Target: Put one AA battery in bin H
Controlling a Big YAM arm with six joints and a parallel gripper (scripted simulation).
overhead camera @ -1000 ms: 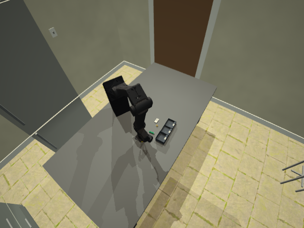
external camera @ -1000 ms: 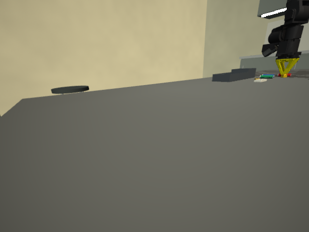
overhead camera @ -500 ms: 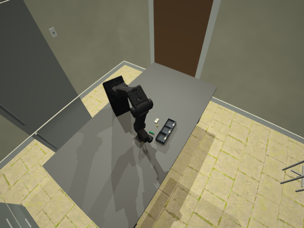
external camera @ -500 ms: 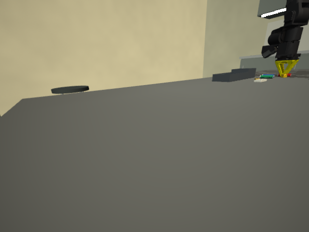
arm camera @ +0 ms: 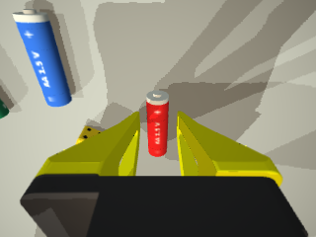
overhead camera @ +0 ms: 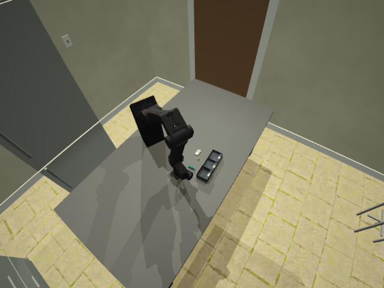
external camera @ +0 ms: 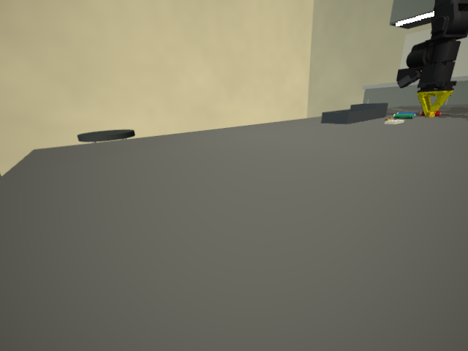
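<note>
My gripper is now right at the red AA battery. Round my hand: blue battery (6 cm ahead, 4 cm to the left); then yellow die (5 cm to the left); then green battery (9 cm to the left, 7 cm ahead).
</note>
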